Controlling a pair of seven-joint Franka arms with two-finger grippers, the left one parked.
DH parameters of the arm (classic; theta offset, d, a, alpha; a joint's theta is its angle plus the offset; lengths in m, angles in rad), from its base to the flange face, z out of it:
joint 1: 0 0.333 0 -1.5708
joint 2: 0 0 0 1.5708
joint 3: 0 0.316 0.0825 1.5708
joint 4: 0 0 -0.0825 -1.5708
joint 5: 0 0.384 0 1.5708
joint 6: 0 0 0.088 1.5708
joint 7: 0 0.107 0 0
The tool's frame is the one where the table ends.
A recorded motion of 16 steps. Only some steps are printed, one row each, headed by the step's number.
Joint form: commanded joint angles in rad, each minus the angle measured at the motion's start. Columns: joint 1, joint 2, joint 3, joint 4, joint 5, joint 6, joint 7.
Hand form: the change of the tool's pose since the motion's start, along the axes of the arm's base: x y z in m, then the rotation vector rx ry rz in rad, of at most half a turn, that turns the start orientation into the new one. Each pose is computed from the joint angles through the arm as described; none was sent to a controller.
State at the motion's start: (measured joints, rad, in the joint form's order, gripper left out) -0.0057 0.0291 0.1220 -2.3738 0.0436 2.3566 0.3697
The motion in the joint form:
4: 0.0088 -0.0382 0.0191 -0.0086 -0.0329 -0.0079 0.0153
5: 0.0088 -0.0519 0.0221 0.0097 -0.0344 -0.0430 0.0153
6: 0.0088 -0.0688 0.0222 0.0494 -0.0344 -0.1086 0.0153
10: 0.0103 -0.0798 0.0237 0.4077 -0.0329 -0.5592 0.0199
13: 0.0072 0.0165 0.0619 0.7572 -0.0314 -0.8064 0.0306
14: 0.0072 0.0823 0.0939 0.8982 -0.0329 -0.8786 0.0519
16: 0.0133 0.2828 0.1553 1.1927 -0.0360 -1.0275 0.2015
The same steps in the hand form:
4: -0.0048 0.0127 0.0145 -0.0247 -0.0245 0.0368
5: -0.0028 0.0145 0.0258 -0.0279 -0.0217 0.0411
6: 0.0020 0.0154 0.0453 -0.0310 -0.0129 0.0417
10: 0.0335 0.0233 0.1765 -0.0399 0.0681 0.0439
13: 0.0618 0.0448 0.2690 -0.0234 0.0628 0.0713
14: 0.0745 0.0608 0.2924 -0.0115 0.0604 0.0822
16: 0.1107 0.0869 0.2994 0.0169 0.1227 -0.0051

